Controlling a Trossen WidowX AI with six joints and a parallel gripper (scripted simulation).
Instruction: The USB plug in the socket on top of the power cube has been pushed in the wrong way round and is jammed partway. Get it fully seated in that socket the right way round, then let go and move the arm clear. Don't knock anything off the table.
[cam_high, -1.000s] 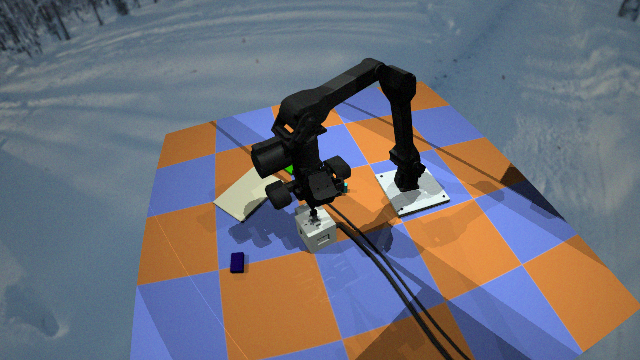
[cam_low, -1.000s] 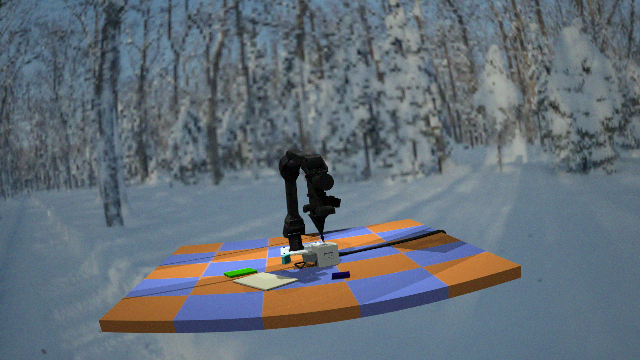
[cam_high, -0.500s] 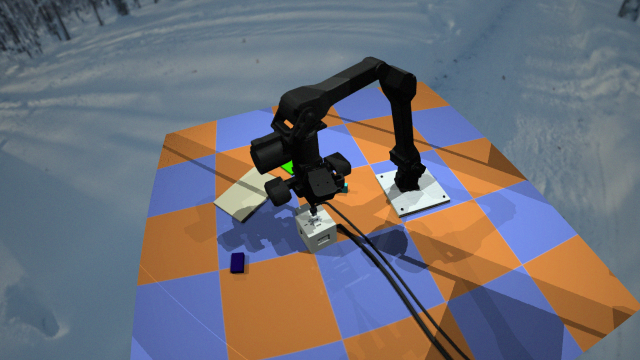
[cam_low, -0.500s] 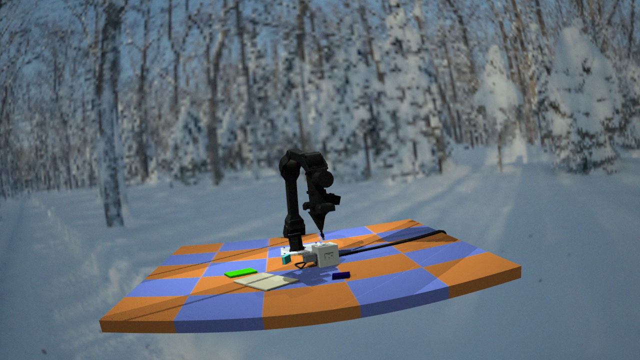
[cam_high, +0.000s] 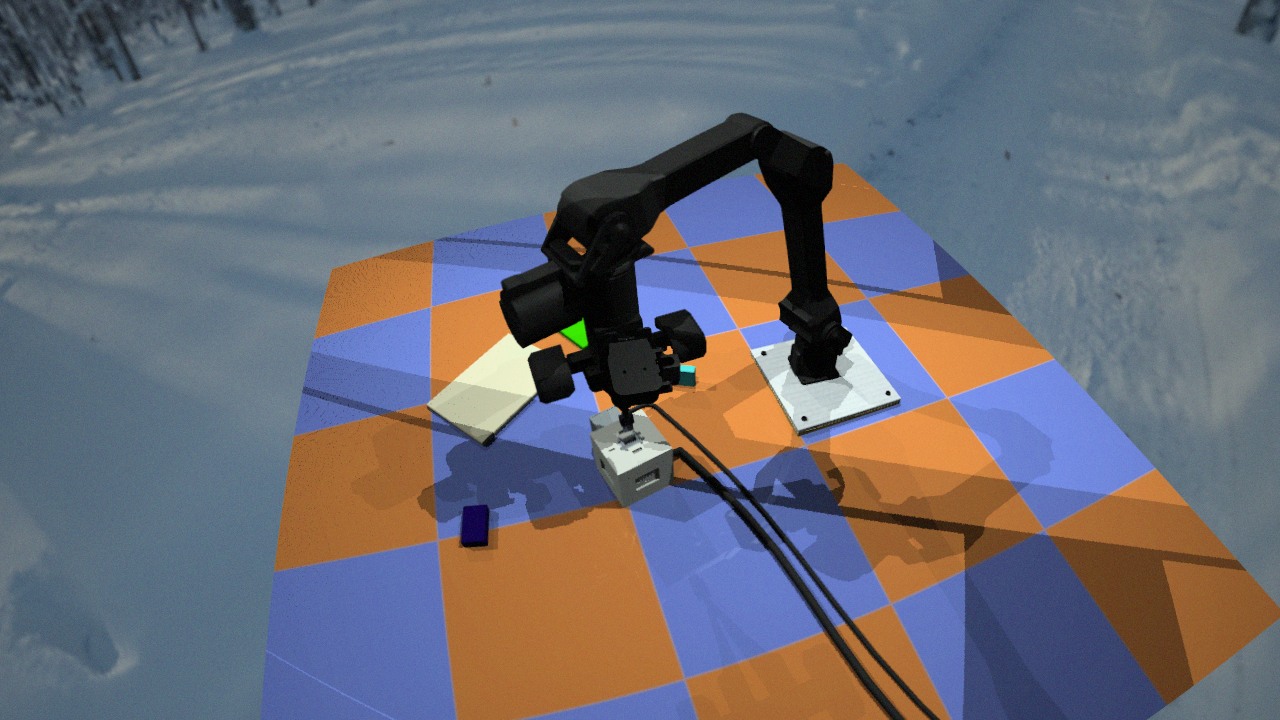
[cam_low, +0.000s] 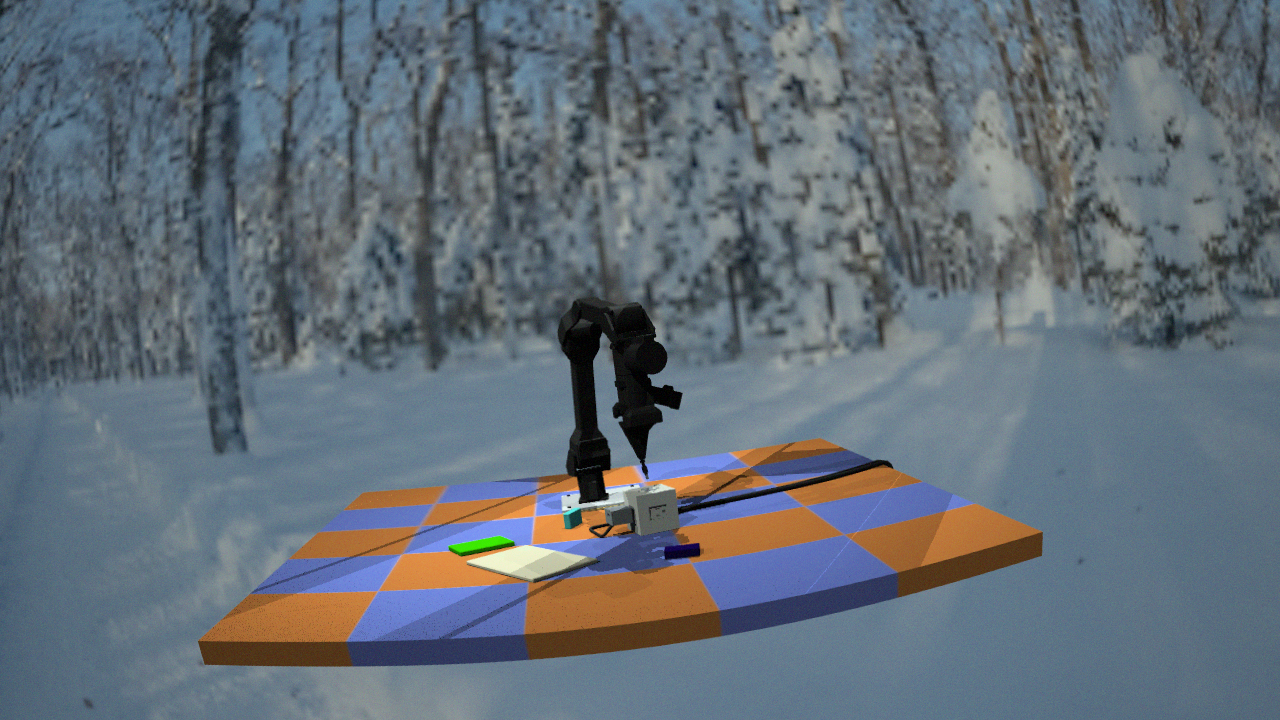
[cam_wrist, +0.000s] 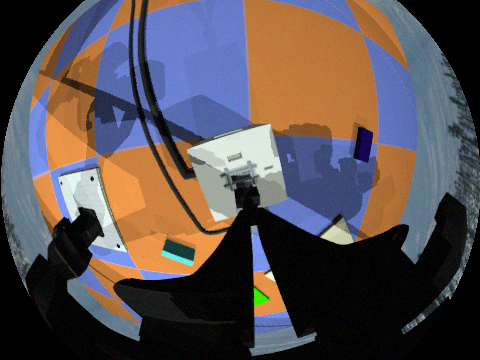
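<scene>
The dark USB plug is 20 mm below my gripper tip. Round my gripper tip: dark blue block 220 mm ahead, 50 mm to the left, 130 mm below; teal block 100 mm behind, 150 mm to the right, 120 mm below; beige flat pad 180 mm ahead, 210 mm to the right, 130 mm below.
</scene>
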